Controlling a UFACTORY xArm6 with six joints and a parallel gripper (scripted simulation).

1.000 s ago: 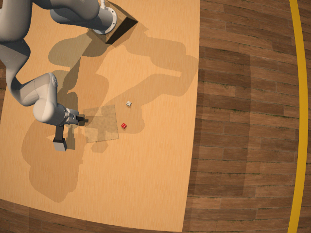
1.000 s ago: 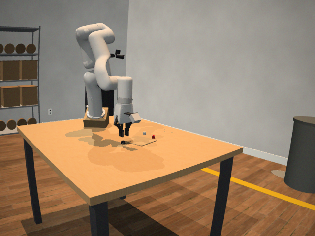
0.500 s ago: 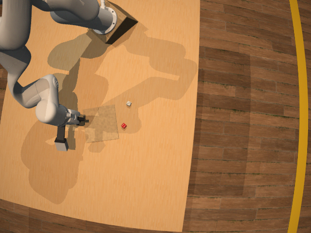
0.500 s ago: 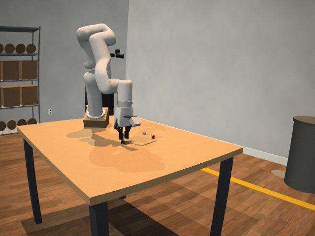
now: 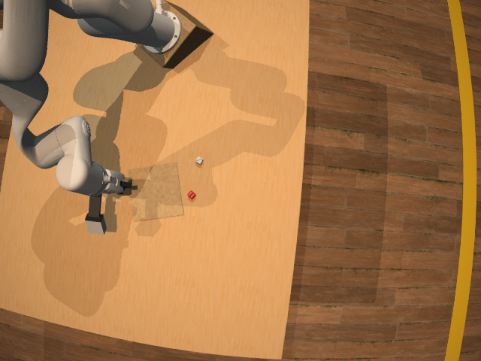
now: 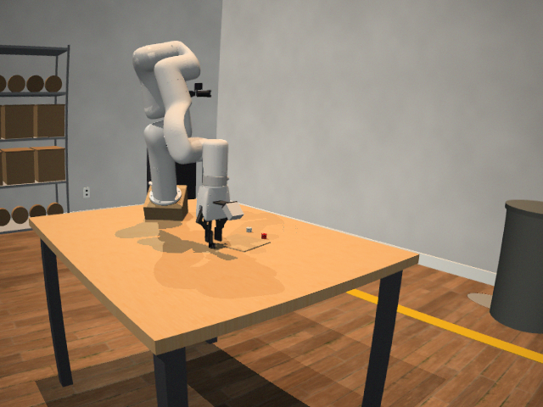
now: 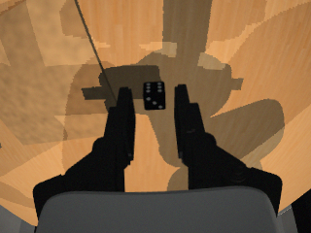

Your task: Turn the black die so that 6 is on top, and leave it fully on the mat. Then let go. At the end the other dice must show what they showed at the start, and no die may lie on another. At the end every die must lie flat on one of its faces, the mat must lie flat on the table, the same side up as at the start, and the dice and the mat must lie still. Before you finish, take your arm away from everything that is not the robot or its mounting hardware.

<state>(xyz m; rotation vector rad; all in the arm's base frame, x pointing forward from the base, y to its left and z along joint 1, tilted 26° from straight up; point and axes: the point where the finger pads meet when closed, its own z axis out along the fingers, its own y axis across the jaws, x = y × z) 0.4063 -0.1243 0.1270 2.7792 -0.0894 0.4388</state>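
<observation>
My hand is 30 mm above the black die and 10 mm past it. Also, from my hand: tan mat 100 mm to the left, 40 mm below, 20 mm ahead; red die 200 mm to the left, 40 mm ahead, 30 mm below; white die 230 mm to the left, 50 mm behind, 30 mm below.
</observation>
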